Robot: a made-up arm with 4 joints. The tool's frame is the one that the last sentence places.
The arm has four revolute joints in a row. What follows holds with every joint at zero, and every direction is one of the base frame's. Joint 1 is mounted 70 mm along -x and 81.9 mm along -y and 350.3 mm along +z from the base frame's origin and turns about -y. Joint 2 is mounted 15.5 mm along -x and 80.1 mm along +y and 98.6 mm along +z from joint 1 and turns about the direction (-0.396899, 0.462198, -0.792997). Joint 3 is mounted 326.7 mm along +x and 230.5 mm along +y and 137.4 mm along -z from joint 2 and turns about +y. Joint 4 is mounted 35.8 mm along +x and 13.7 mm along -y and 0.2 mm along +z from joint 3 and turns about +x. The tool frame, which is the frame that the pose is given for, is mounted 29.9 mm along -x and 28.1 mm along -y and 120.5 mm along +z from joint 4; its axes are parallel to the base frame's.
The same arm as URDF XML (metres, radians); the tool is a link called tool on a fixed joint. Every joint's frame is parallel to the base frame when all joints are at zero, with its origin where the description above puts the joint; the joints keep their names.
<robot name="arm">
  <joint name="tool_joint" type="fixed">
    <parent link="link4"/>
    <child link="tool"/>
    <origin xyz="-0.0299 -0.0281 0.1205"/>
  </joint>
  <joint name="joint 4" type="continuous">
    <parent link="link3"/>
    <child link="link4"/>
    <origin xyz="0.0358 -0.0137 0.0002"/>
    <axis xyz="1 0 0"/>
  </joint>
  <joint name="joint 3" type="continuous">
    <parent link="link2"/>
    <child link="link3"/>
    <origin xyz="0.3267 0.2305 -0.1374"/>
    <axis xyz="0 1 0"/>
  </joint>
  <joint name="joint 2" type="continuous">
    <parent link="link1"/>
    <child link="link2"/>
    <origin xyz="-0.0155 0.0801 0.0986"/>
    <axis xyz="-0.396899 0.462198 -0.792997"/>
  </joint>
  <joint name="joint 1" type="continuous">
    <parent link="base"/>
    <child link="link1"/>
    <origin xyz="-0.07 -0.0819 0.3503"/>
    <axis xyz="0 -1 0"/>
  </joint>
  <link name="base"/>
  <link name="link1"/>
  <link name="link2"/>
  <link name="link3"/>
  <link name="link4"/>
  <link name="tool"/>
</robot>

